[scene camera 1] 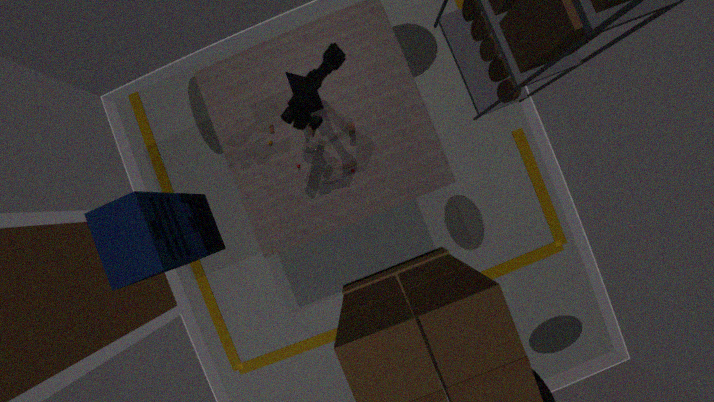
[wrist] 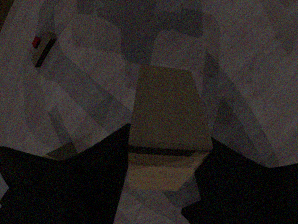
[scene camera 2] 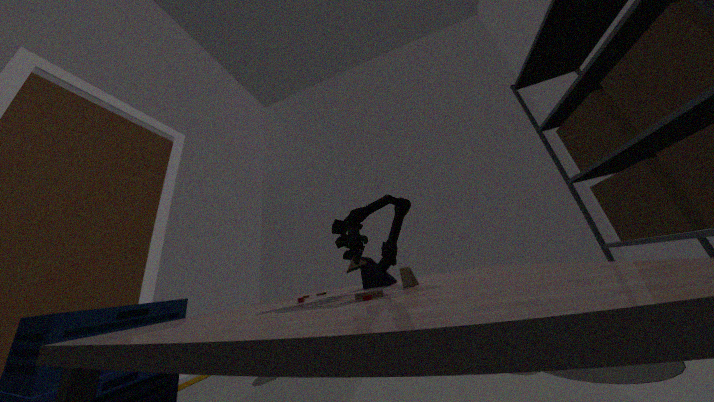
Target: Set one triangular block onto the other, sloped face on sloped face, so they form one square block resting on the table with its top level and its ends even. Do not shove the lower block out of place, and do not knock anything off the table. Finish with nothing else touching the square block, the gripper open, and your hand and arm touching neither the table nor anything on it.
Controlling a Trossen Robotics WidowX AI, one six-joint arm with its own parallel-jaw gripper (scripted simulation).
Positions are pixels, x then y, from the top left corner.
Labels:
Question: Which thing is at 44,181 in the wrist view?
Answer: My gripper.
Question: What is my gripper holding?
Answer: A tan triangular block.

